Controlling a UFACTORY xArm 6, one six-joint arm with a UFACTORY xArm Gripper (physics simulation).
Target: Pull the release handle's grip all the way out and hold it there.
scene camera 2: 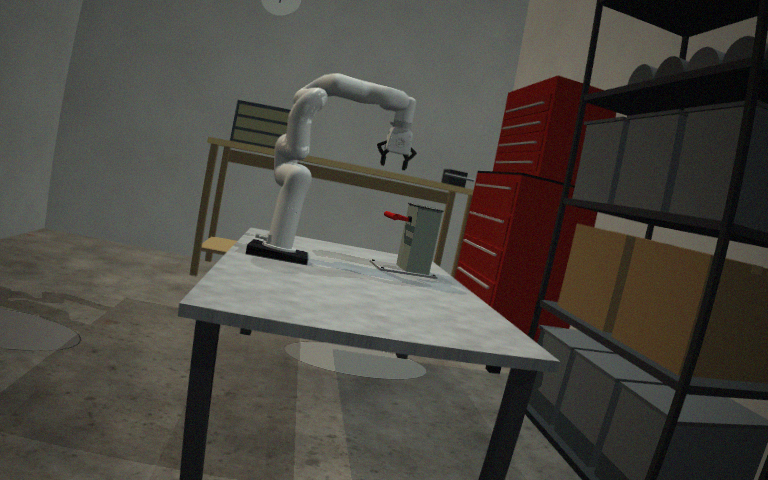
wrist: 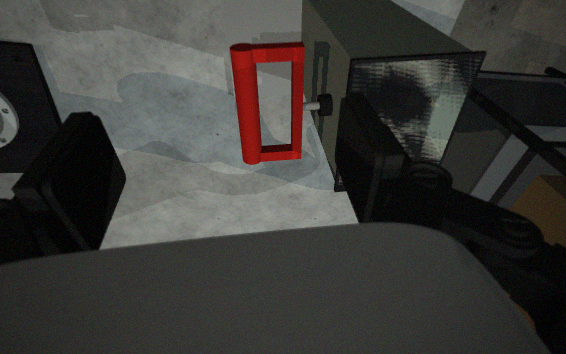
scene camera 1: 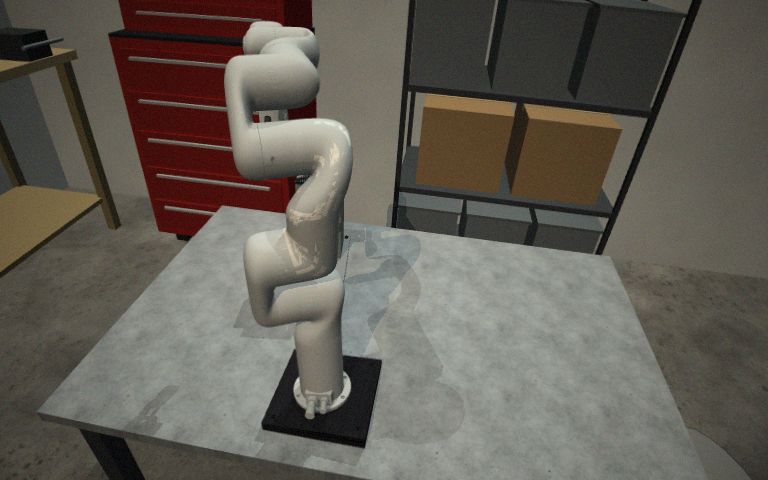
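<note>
The release handle's red grip (scene camera 2: 395,216) (wrist: 246,105) is a round bar on a rectangular red frame. A short metal stem (wrist: 311,106) joins it to a black collar (wrist: 325,105) at the side of a grey-green housing (scene camera 2: 420,243) (wrist: 327,37). The grip juts from the housing towards the arm's base. My gripper (scene camera 2: 394,165) (wrist: 228,136) is open and empty, pointing down, above the handle and apart from it. In the wrist view the grip shows between the two black fingers, farther off. In scene camera 1 the arm hides the handle and the fingers.
The housing stands on a thin base plate on the grey table (scene camera 1: 509,339) (scene camera 2: 339,305). The arm's black base (scene camera 1: 362,418) (scene camera 2: 263,253) is at the table's other end. Beyond are a red drawer cabinet (scene camera 1: 186,124) (scene camera 2: 489,226), a shelf rack (scene camera 1: 650,113) and a wooden bench (scene camera 1: 67,54).
</note>
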